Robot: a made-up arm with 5 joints. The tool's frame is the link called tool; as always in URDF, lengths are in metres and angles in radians. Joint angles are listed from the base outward.
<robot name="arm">
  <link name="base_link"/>
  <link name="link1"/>
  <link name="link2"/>
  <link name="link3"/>
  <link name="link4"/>
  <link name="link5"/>
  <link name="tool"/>
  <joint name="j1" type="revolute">
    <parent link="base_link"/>
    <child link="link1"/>
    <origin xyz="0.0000 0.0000 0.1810"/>
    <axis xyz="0 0 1"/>
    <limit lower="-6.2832" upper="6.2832"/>
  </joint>
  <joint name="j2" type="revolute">
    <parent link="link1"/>
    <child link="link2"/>
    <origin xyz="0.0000 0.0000 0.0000"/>
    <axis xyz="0 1 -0.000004"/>
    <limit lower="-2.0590" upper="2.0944"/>
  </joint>
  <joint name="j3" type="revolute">
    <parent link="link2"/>
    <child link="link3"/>
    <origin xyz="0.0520 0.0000 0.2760"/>
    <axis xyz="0 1 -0.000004"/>
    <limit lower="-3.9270" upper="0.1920"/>
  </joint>
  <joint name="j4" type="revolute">
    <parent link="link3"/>
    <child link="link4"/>
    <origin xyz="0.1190 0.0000 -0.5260"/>
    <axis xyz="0 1 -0.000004"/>
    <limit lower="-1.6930" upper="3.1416"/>
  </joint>
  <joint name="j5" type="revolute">
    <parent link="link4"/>
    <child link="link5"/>
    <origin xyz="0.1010 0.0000 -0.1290"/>
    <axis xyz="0 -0.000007 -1"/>
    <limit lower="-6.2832" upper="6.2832"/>
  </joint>
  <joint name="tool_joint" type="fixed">
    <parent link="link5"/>
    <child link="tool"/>
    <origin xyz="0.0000 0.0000 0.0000" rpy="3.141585 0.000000 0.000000"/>
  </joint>
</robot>
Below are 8 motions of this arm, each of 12 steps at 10 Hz.
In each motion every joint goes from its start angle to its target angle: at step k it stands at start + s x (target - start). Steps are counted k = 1, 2, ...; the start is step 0. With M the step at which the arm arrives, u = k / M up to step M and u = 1 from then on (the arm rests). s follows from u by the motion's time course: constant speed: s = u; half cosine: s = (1 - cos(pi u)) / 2; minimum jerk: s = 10 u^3 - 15 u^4 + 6 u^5.
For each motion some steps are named. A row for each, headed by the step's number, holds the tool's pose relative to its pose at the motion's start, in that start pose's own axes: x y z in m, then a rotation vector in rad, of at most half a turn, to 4 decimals.
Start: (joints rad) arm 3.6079 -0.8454 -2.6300 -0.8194 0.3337
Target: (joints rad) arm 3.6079 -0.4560 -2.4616 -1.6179 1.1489
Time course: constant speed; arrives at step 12
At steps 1, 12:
1: -0.0244 0.0084 -0.0211 0.0072 0.0187 0.0679
12: -0.2326 0.0806 -0.3249 0.1671 0.1825 0.8112

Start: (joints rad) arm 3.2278 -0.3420 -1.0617 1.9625 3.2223
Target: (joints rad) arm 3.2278 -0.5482 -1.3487 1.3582 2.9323
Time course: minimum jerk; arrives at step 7
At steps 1, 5, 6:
1: 0.0013 -0.0001 -0.0068 -0.0020 -0.0255 -0.0067
5: 0.1371 -0.0111 -0.2519 0.0407 -0.9401 -0.2295
6: 0.1717 -0.0139 -0.2837 0.0655 -1.0733 -0.2555

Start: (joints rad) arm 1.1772 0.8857 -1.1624 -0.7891 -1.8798
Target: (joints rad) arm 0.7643 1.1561 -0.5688 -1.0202 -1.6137
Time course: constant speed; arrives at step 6
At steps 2, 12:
2: -0.0201 -0.1781 -0.0664 0.2331 -0.0540 0.1673
12: 0.0344 -0.4073 -0.3038 0.6707 -0.1740 0.5628

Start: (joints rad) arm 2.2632 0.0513 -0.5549 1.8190 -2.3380
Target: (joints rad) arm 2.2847 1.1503 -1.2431 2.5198 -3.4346
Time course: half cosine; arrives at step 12
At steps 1, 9, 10, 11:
1: -0.0011 0.0014 0.0007 0.0138 0.0130 -0.0188
9: -0.0767 0.0873 0.0631 0.3415 0.9206 -0.8586
10: -0.0851 0.0965 0.0736 0.3310 1.0278 -0.9212
11: -0.0904 0.1024 0.0807 0.3201 1.0963 -0.9581

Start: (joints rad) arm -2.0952 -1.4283 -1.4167 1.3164 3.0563
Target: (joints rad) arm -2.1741 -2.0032 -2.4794 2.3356 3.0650
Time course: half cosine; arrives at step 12
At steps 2, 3, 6, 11, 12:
2: 0.0064 0.0014 -0.0663 0.0088 -0.0408 0.0007
3: 0.0227 0.0047 -0.1439 0.0192 -0.0893 0.0012
6: 0.2008 0.0389 -0.4470 0.0649 -0.3048 -0.0001
11: 0.6364 0.1133 -0.6356 0.1250 -0.5994 -0.0121
12: 0.6534 0.1159 -0.6361 0.1270 -0.6098 -0.0127

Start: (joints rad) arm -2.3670 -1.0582 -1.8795 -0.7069 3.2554
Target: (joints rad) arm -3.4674 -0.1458 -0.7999 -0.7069 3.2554
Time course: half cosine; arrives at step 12
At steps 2, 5, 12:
2: 0.0979 0.0098 -0.0200 -0.0158 0.1361 -0.0669
5: 0.4417 -0.1081 -0.2344 0.0273 0.7294 -0.4134
12: 0.2221 -0.5887 -0.8472 0.8039 1.6779 -1.1320

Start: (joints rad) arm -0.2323 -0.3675 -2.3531 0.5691 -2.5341
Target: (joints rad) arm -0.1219 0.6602 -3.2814 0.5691 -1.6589
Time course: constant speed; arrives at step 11
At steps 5, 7, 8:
5: 0.0899 -0.0461 0.1259 0.0032 0.0625 0.4243
7: 0.1384 -0.0680 0.1638 0.0112 0.0877 0.5933
8: 0.1646 -0.0794 0.1795 0.0168 0.1002 0.6776

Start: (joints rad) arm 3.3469 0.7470 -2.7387 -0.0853 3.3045
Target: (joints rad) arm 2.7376 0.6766 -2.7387 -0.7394 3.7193
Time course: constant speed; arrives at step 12
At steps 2, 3, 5, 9, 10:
2: -0.0372 -0.0655 -0.0176 0.0604 -0.1351 0.0145
3: -0.0560 -0.0960 -0.0293 0.0847 -0.2034 0.0176
5: -0.0937 -0.1522 -0.0579 0.1213 -0.3404 0.0153
9: -0.1669 -0.2440 -0.1322 0.1452 -0.6074 -0.0237
10: -0.1842 -0.2625 -0.1536 0.1408 -0.6709 -0.0407

